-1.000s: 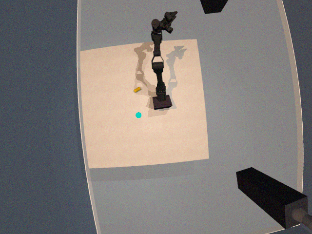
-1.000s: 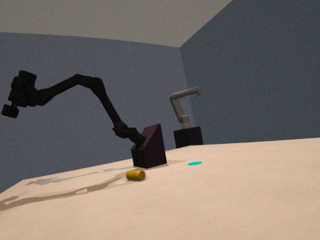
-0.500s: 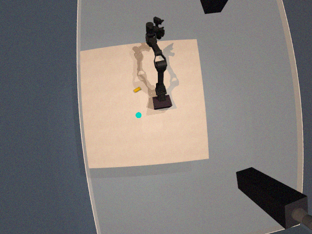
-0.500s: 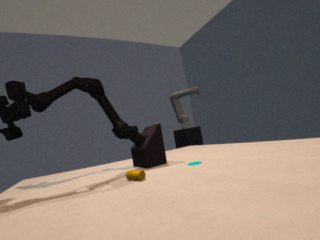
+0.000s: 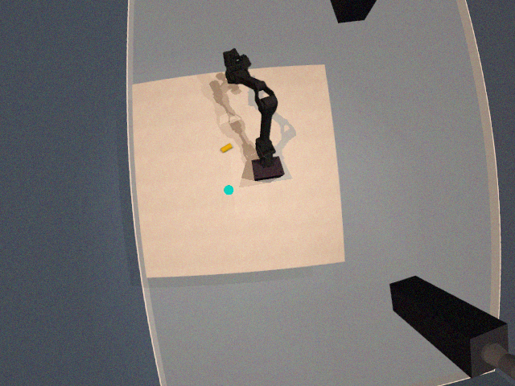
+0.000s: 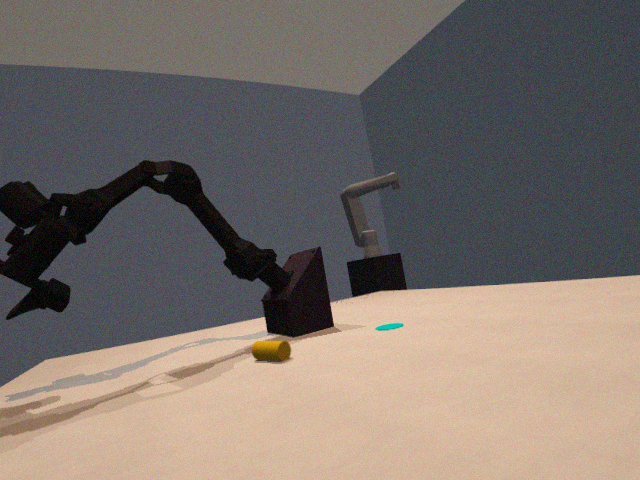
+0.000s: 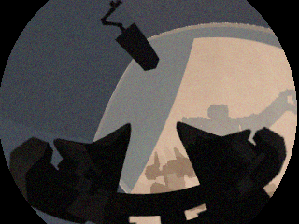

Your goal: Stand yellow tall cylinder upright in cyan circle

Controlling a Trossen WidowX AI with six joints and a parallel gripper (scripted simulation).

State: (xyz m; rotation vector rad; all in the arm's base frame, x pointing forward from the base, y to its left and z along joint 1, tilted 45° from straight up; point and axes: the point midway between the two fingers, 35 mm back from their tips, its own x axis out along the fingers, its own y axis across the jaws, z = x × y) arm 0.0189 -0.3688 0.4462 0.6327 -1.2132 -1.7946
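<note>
The yellow tall cylinder lies 43 cm to the left of my gripper tip, 21 cm ahead of it and 15 cm below it. The rest, counted from my gripper tip: cyan circle: 69 cm to the left, 26 cm ahead, 16 cm below.
</note>
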